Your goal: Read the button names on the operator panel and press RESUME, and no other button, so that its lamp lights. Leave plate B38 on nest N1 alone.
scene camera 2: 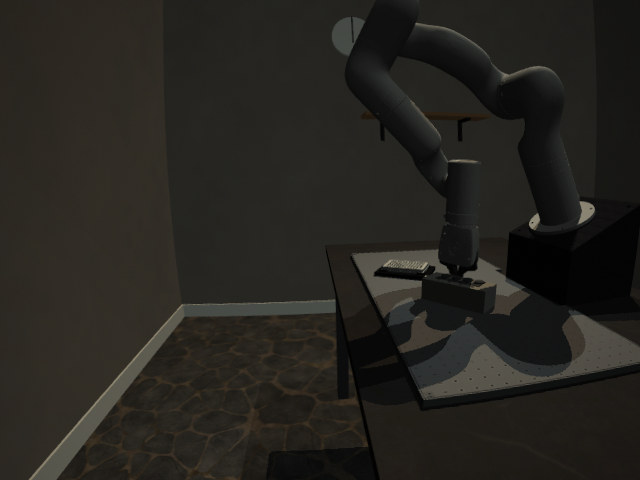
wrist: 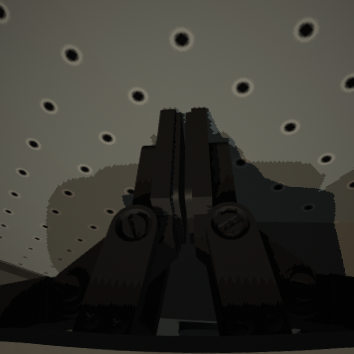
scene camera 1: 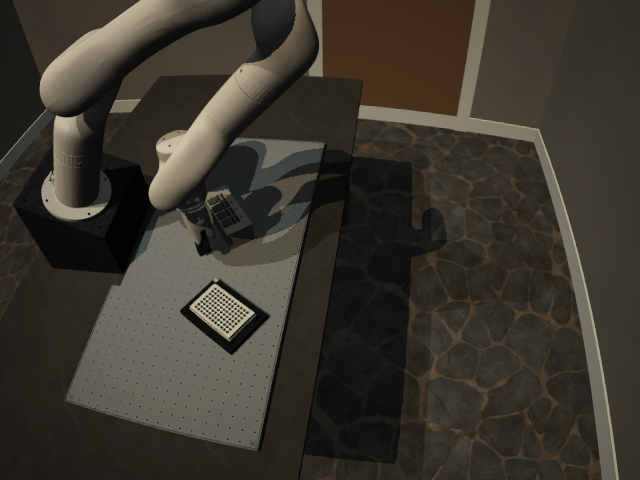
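Note:
The operator panel (scene camera 1: pixel 238 217) (scene camera 2: pixel 454 295) is a grey box with dark button fields along its top. Its button names are too small and dark to read, and I see no lit lamp. My gripper (scene camera 1: pixel 203 252) (wrist: pixel 185 137) is shut and empty, pointing down over the perforated board, beside the panel on the side toward the nest. In the scene camera 2 view its fingers are behind the panel's top edge, their tips partly hidden. Plate B38 (scene camera 1: pixel 222 311) (scene camera 2: pixel 406 266), pale with many wells, sits on the black nest N1 (scene camera 1: pixel 231 348) (scene camera 2: pixel 383 273), apart from the gripper.
The perforated board (scene camera 1: pixel 170 382) (scene camera 2: pixel 465 379) (wrist: pixel 210 65) lies on the dark table (scene camera 1: pixel 31 413) (scene camera 2: pixel 496 439). The arm's black base block (scene camera 1: pixel 116 242) (scene camera 2: pixel 594 263) stands beside the board. Arm shadows fall across the panel and the board around it.

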